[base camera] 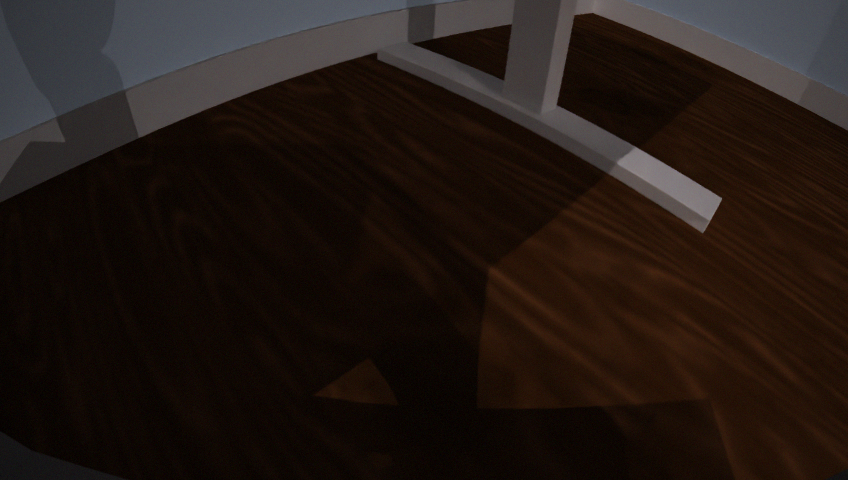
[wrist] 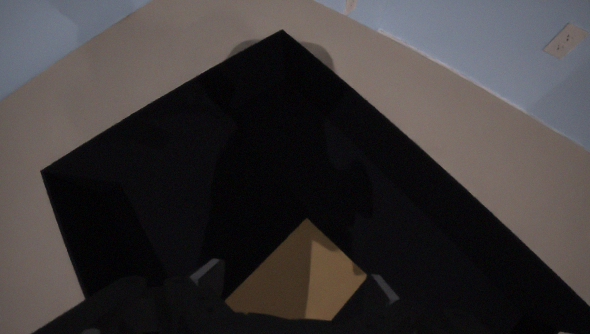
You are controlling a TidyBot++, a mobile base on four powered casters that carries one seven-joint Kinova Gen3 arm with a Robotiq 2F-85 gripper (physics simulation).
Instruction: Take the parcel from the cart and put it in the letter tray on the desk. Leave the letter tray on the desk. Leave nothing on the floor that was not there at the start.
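Places are measured from the arm's base along level axes (x ahead, y left, z up), in centimetres.
Where they show: gripper, fingertip midpoint: (wrist: 293,283).
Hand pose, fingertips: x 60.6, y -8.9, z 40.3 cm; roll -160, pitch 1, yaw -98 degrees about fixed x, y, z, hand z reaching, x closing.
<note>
After its pixels a point has its place.
The black letter tray (wrist: 430,165) @(z 38.9, x 68.5, y -20.0 cm) sits on the pale desk top (wrist: 505,145) @(z 32.3, x 73.2, y -33.5 cm) in the wrist view. The tan parcel (wrist: 300,275) @(z 37.6, x 61.1, y -9.3 cm) lies inside the tray, at the bottom centre of the wrist view, turned with one corner pointing up the picture. My gripper (wrist: 293,283) @(z 40.3, x 60.7, y -8.9 cm) is open, with one fingertip on each side of the parcel and nothing gripped. The parcel's lower part is hidden behind the gripper body. The parcel and the tray do not show in the base camera view, and the cart does not show in either view.
In the base camera view, a pale desk leg with a long foot (base camera: 589,139) stands on the dark wood floor (base camera: 595,309) @(z -39.6, x 38.8, y -18.0 cm). Blue walls with a pale baseboard (base camera: 238,77) @(z -35.8, x 82.7, y 35.2 cm) run behind it. A wall socket (wrist: 565,41) @(z 0.7, x 128.4, y -105.4 cm) shows beyond the desk in the wrist view.
</note>
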